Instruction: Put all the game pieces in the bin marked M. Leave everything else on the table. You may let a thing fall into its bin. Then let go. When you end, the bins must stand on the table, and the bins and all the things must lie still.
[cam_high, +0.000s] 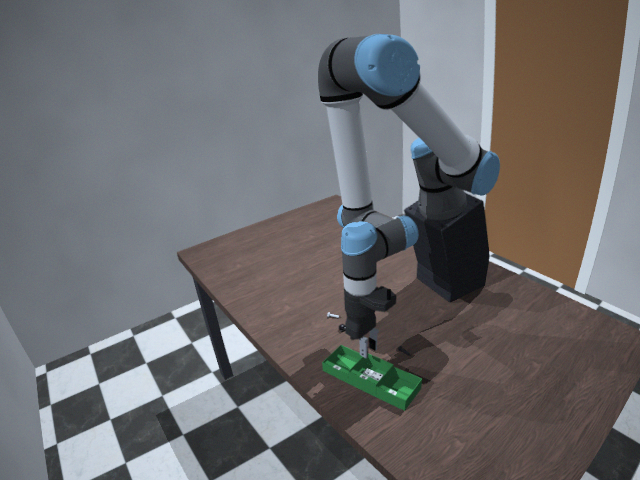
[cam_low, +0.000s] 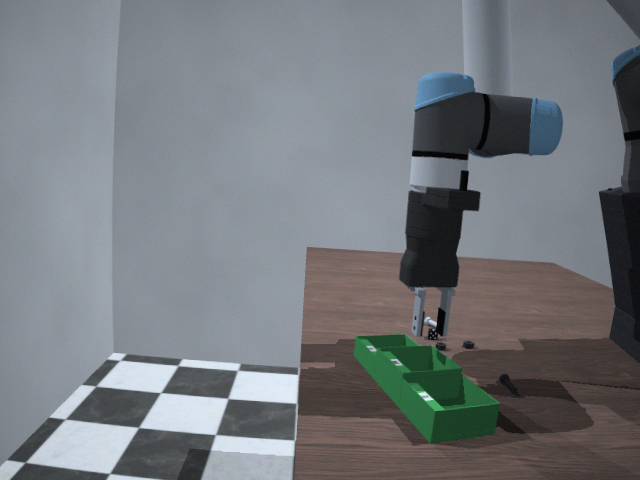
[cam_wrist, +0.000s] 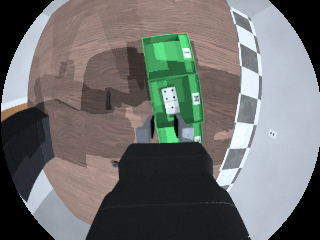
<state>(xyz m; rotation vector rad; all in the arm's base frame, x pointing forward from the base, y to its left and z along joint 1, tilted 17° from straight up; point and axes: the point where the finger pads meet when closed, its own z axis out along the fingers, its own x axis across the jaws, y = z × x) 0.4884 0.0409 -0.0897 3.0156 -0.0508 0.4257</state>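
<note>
Right now my hand is 170 mm to the left of the black die, 90 mm past it and 80 mm above it. Also, from my hand: green bin: 60 mm below, 30 mm to the left, 20 mm ahead; black bolt: 120 mm behind, 80 mm below, 30 mm to the left; white domino: 70 mm below, 30 mm to the left, 10 mm ahead.
</note>
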